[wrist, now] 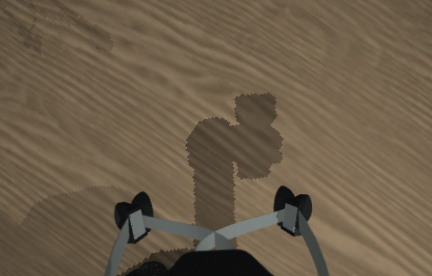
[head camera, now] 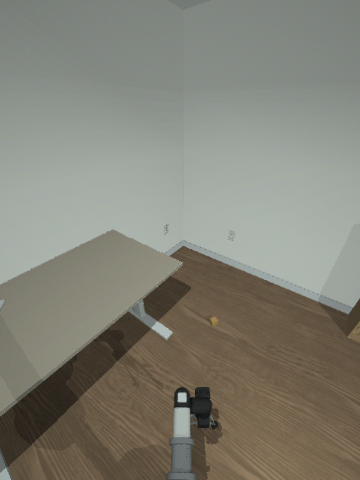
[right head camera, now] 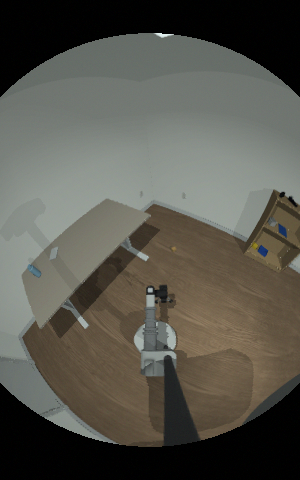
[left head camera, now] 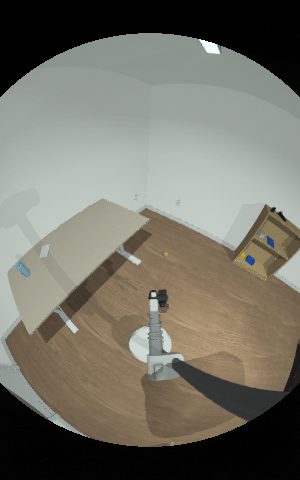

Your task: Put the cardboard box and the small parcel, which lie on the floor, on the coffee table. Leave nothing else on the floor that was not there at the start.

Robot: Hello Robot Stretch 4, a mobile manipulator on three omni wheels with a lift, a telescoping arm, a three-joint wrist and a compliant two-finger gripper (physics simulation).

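Places are measured from the robot's base along level axes (x back, y right, z up), in centimetres.
Pixels of known places: gripper, fingertip midpoint: [wrist: 213,205] [left head camera: 158,306].
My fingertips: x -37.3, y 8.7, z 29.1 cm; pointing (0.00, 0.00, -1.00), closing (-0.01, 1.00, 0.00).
Ahead of a thing's pixels: the offset from my fingertips to its top centre. "spot": to the spot under its first point. Level surfaces: height alone.
A small orange-brown cube {dx -81.8, dy +18.5, dz -26.9 cm} [head camera: 214,321] [left head camera: 165,254] [right head camera: 173,248], which looks like the small parcel, lies on the floor to the right of the desk's far foot. My gripper [head camera: 204,423] [right head camera: 164,301] [wrist: 213,205] points down over the floor, nearer to my base than the cube. In the wrist view its two black fingertips stand apart, with bare floor showing between them; it is open and empty. The cube does not show in the wrist view. The cardboard box and a coffee table cannot be made out in these views.
A long beige desk {dz +40.1 cm} [head camera: 90,300] [left head camera: 85,235] [right head camera: 90,240] stands at the left wall, with metal legs. It bears a blue bottle {dx -5.2, dy -121.0, dz +56.6 cm} [left head camera: 23,269] [right head camera: 34,271] and a white flat item {dx -31.6, dy -110.7, dz +41.1 cm} [left head camera: 45,250] [right head camera: 54,253]. A wooden shelf unit {spot: dx -70.5, dy +137.9, dz +32.3 cm} [left head camera: 252,232] [right head camera: 261,222] stands at the right wall.
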